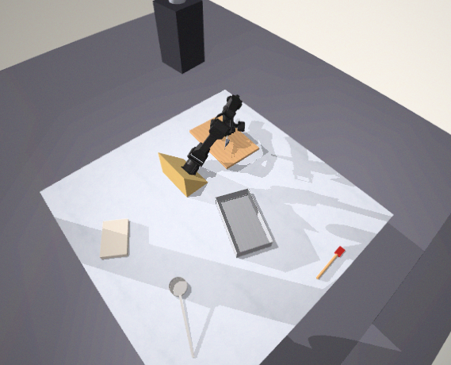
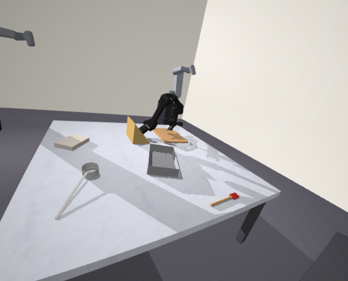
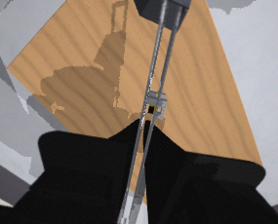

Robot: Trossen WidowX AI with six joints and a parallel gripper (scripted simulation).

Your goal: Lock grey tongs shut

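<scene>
The wooden board is 60 mm below my gripper tip, 30 mm behind it and 10 mm to the left of it. Round my gripper tip: cream block: 800 mm to the right, 50 mm below, 40 mm ahead; then grey roasting tin: 410 mm ahead, 330 mm to the right, 40 mm below.
</scene>
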